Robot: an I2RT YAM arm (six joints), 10 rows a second.
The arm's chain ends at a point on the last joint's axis. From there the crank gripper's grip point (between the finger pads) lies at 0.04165 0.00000 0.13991 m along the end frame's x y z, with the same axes.
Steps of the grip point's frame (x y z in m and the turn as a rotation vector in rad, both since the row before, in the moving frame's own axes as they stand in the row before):
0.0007 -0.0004 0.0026 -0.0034 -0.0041 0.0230
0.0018 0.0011 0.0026 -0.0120 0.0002 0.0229
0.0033 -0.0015 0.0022 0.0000 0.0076 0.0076
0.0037 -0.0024 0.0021 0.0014 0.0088 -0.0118
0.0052 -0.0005 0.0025 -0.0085 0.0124 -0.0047
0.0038 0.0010 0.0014 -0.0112 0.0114 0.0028
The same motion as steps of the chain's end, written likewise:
0.0013 -0.0018 0.0024 -0.0034 -0.0041 0.0230
0.0018 -0.0015 0.0026 -0.0120 0.0002 0.0229
0.0022 -0.0018 0.0025 0.0000 0.0076 0.0076
0.0025 -0.0017 0.0025 0.0014 0.0088 -0.0118
0.0035 -0.0015 0.0030 -0.0085 0.0124 -0.0047
0.0022 -0.0007 0.0019 -0.0112 0.0114 0.0028

